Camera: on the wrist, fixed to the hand. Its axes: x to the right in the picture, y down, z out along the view.
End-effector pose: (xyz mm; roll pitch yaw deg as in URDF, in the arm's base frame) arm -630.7 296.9 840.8 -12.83 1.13 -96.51
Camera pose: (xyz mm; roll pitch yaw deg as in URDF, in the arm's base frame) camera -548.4 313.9 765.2 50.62 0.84 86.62
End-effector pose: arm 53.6 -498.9 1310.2 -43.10 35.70 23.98
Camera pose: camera -33.7 -504.2 1238.5 78.26 -35.50 -151.48
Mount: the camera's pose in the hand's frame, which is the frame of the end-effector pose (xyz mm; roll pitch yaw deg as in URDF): -24.7 94.8 -56.5 37.86 2.61 -177.38
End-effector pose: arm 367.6 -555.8 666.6 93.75 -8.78 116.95
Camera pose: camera 340.7 -613.7 760.0 -56.44 11.21 -65.88
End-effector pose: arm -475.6 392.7 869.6 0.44 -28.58 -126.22
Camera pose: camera -401.7 332.4 808.8 38.87 31.18 56.82
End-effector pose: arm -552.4 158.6 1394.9 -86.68 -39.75 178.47
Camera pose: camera -594.6 210.7 1303.8 126.64 37.24 1.93
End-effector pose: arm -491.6 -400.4 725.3 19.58 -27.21 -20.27
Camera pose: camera -465.5 -294.6 694.9 19.11 30.54 161.58
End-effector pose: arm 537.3 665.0 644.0 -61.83 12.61 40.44
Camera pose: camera 503.9 629.9 541.8 98.80 -13.66 -135.92
